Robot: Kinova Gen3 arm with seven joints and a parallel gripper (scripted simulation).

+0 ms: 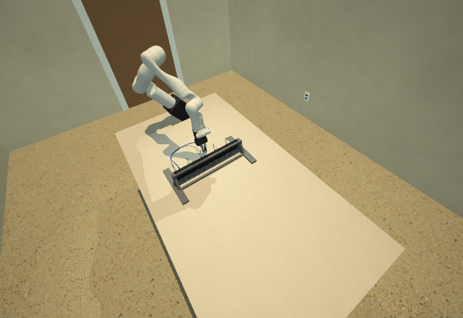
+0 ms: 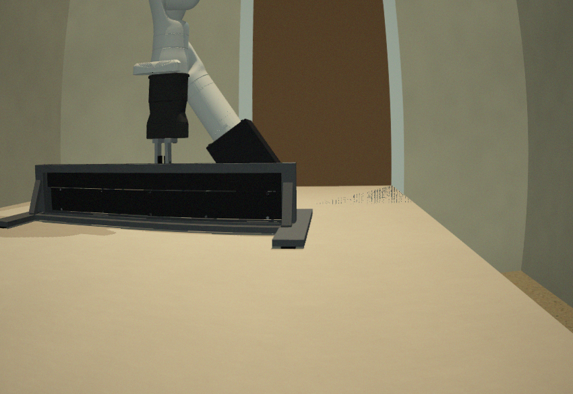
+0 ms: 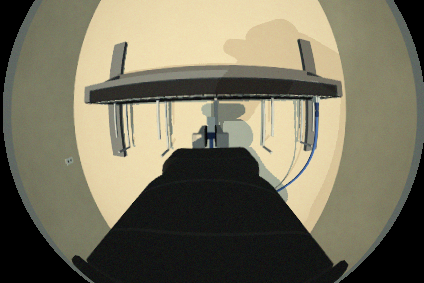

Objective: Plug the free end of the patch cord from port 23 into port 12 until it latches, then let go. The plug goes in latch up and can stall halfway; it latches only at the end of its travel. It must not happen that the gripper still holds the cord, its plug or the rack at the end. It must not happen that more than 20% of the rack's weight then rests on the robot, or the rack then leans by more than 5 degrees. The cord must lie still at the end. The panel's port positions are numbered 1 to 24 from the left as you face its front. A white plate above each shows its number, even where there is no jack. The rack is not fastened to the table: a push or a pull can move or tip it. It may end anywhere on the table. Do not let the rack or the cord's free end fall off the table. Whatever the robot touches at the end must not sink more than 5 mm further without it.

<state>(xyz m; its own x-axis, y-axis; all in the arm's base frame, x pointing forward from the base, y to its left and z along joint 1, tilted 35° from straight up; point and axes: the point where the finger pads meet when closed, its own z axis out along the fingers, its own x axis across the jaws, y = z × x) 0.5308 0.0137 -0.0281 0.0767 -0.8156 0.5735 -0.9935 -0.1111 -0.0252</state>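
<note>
Right now the plug is 1 cm ahead of my hand and 1 cm below it.
</note>
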